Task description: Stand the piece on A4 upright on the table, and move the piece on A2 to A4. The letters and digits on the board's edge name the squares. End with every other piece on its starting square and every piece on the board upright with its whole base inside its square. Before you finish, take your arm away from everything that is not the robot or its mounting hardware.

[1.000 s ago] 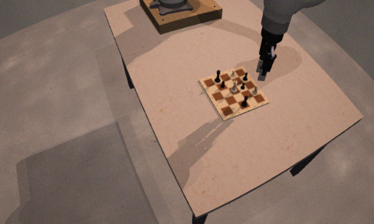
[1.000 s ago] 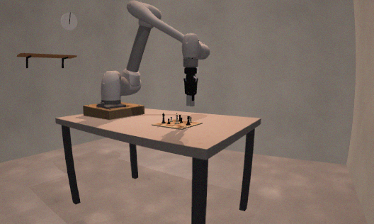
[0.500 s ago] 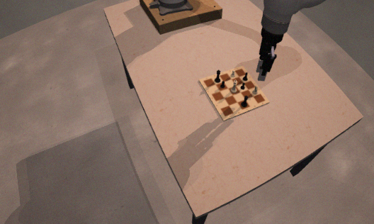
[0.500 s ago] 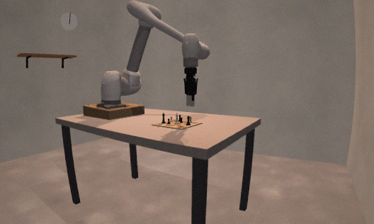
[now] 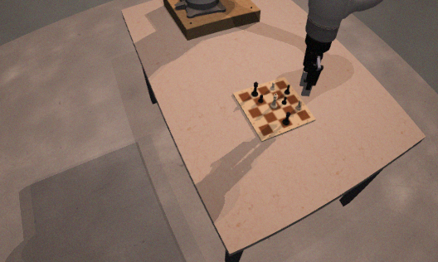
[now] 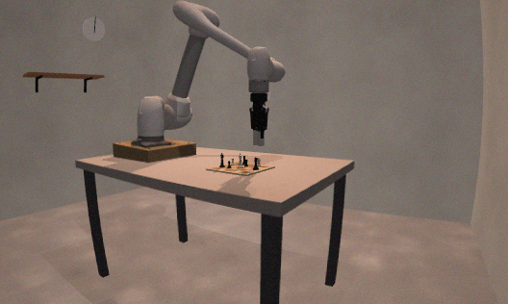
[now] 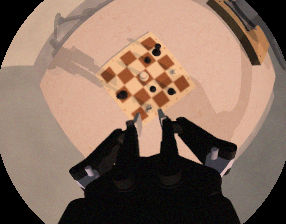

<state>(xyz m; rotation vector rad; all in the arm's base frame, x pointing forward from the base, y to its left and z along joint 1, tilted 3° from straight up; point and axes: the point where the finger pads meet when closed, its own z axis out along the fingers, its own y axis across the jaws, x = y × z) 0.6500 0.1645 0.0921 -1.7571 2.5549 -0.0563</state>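
Right now my hand is 30 mm past the chessboard, 80 mm to the left of it and 130 mm above it. The rest, counted from my hand: small white piece 110 mm behind, 50 mm to the right, 110 mm below.
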